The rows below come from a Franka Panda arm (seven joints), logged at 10 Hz.
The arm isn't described. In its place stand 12 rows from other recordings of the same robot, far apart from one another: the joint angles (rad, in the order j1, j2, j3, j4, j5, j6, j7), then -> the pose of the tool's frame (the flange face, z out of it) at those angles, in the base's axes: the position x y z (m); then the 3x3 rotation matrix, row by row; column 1 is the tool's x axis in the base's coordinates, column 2 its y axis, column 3 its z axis.
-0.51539 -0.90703 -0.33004 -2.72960 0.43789 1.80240 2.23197 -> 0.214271, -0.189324, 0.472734; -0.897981, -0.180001, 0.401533; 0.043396, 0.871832, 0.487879; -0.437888, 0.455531, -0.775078
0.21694 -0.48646 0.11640 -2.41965 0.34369 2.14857 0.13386 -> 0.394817, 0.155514, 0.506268; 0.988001, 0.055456, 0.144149; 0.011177, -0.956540, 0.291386; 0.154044, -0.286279, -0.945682
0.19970 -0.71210 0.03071 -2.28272 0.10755 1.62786 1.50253 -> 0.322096, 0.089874, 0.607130; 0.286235, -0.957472, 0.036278; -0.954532, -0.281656, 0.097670; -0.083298, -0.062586, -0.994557
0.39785 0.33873 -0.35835 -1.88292 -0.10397 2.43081 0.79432 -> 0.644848, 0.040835, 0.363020; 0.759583, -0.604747, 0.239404; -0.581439, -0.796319, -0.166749; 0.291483, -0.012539, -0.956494
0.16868 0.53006 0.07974 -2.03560 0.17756 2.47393 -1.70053 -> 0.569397, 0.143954, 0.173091; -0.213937, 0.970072, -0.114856; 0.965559, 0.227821, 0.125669; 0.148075, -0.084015, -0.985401
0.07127 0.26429 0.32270 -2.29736 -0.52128 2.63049 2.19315 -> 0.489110, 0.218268, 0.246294; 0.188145, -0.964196, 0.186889; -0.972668, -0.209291, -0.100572; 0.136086, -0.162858, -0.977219
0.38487 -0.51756 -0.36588 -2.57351 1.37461 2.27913 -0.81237 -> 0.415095, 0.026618, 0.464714; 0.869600, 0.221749, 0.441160; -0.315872, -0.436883, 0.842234; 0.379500, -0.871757, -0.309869
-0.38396 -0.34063 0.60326 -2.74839 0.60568 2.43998 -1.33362 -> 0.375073, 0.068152, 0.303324; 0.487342, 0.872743, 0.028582; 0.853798, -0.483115, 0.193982; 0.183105, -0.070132, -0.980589
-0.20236 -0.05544 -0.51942 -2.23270 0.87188 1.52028 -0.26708 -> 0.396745, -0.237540, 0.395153; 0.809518, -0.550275, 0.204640; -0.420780, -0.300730, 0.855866; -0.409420, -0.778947, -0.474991
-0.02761 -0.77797 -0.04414 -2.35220 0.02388 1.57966 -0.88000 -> 0.309113, -0.023729, 0.590495; 0.681518, 0.731756, 0.008172; 0.730392, -0.680855, 0.054438; 0.045399, -0.031132, -0.998484
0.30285 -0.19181 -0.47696 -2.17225 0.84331 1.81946 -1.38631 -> 0.490873, -0.033416, 0.481735; 0.567329, 0.819114, 0.084795; 0.475841, -0.410119, 0.778061; 0.672096, -0.401068, -0.622440
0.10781 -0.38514 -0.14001 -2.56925 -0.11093 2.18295 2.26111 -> 0.407198, -0.016328, 0.394681; -0.603822, -0.797115, -0.002506; -0.796477, 0.603459, -0.038217; 0.031976, -0.021080, -0.999266
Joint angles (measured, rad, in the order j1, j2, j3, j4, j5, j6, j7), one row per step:
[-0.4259 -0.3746 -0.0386 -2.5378 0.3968 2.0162 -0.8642]
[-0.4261 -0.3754 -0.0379 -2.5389 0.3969 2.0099 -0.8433]
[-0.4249 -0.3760 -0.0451 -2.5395 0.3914 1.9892 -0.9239]
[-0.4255 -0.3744 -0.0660 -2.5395 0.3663 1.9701 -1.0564]
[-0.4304 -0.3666 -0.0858 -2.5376 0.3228 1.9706 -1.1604]
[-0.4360 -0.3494 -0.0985 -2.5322 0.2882 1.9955 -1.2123]
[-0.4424 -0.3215 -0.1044 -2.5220 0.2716 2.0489 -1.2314]
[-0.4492 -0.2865 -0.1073 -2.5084 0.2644 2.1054 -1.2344]
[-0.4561 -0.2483 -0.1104 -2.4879 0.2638 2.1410 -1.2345]
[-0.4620 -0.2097 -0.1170 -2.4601 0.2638 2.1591 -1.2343]
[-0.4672 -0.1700 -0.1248 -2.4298 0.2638 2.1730 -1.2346]
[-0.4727 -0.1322 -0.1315 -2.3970 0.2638 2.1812 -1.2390]
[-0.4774 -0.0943 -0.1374 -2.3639 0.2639 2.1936 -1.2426]
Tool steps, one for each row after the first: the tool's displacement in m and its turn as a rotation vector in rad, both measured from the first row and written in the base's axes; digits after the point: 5 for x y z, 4 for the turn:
[-0.00072 0.00094 -0.00055 0.0051 0.0127 -0.0168]
[-0.00370 0.00059 -0.00193 0.0114 -0.0018 0.0621]
[-0.00957 -0.00644 -0.00418 0.0068 -0.0308 0.1847]
[-0.01456 -0.01766 -0.00732 -0.0184 -0.0485 0.2824]
[-0.01502 -0.02914 -0.01101 -0.0511 -0.0582 0.3268]
[-0.00997 -0.04125 -0.01481 -0.0915 -0.0752 0.3291]
[-0.00307 -0.05298 -0.01974 -0.1271 -0.0889 0.3130]
[0.00374 -0.06390 -0.02468 -0.1459 -0.0941 0.2949]
[0.01015 -0.07545 -0.02835 -0.1553 -0.0940 0.2779]
[0.01648 -0.08739 -0.03221 -0.1629 -0.0921 0.2619]
[0.02286 -0.09905 -0.03499 -0.1697 -0.0911 0.2519]
[0.02979 -0.11062 -0.03780 -0.1802 -0.0922 0.2418]

